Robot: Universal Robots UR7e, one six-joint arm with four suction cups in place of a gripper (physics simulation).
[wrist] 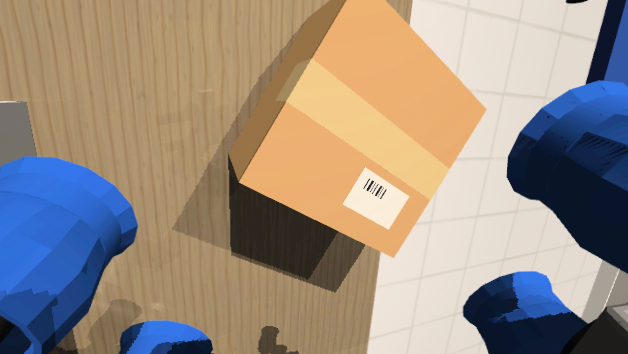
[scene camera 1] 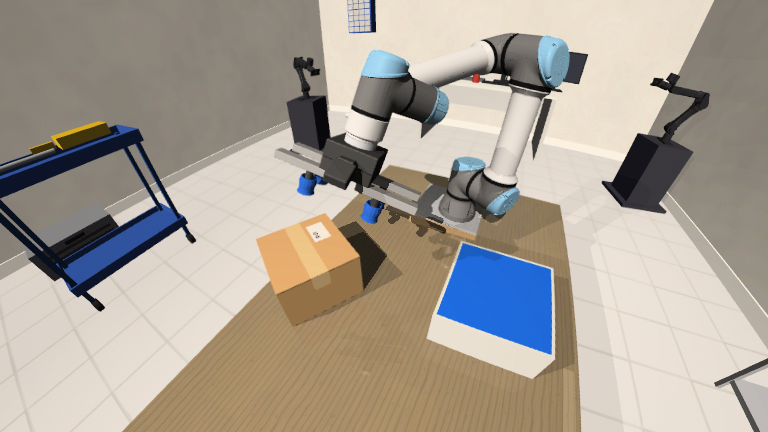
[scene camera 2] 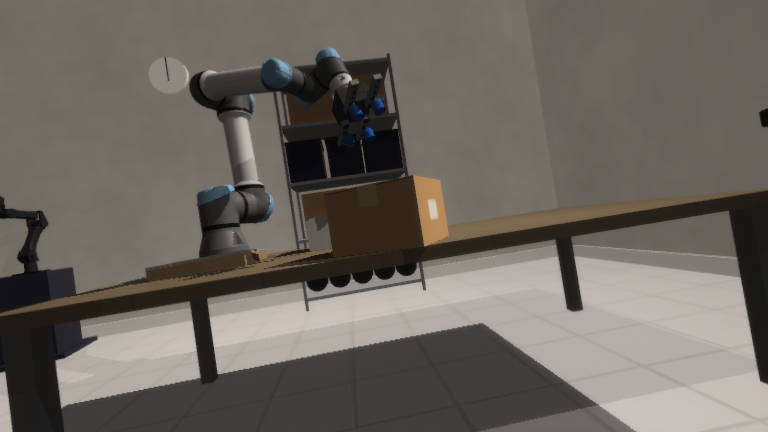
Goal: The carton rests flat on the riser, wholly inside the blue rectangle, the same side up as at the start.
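Observation:
The brown carton (scene camera 1: 292,268) (scene camera 2: 370,220) (wrist: 400,85) stands flat on the table, turned at an angle by the table's left edge in scene camera 1. Its top shows a tape strip and a white barcode label. The white riser (scene camera 1: 483,344) stands apart on the right, with the blue rectangle (scene camera 1: 499,298) on its top and nothing on it. My gripper (scene camera 1: 341,194) (scene camera 2: 363,123) is open and holds nothing. It hangs above and behind the carton, between it and the arm's base, and its blue cups (wrist: 65,215) do not touch the carton. The riser does not show clearly in scene camera 2.
The wooden table (scene camera 1: 343,386) (scene camera 2: 563,220) carries the arm's base at the far end. A blue cart (scene camera 1: 128,244) stands on the floor at the left. Two black pedestals (scene camera 1: 308,120) (scene camera 1: 652,166) bear small arms behind. A shelf rack (scene camera 2: 370,65) stands by the wall.

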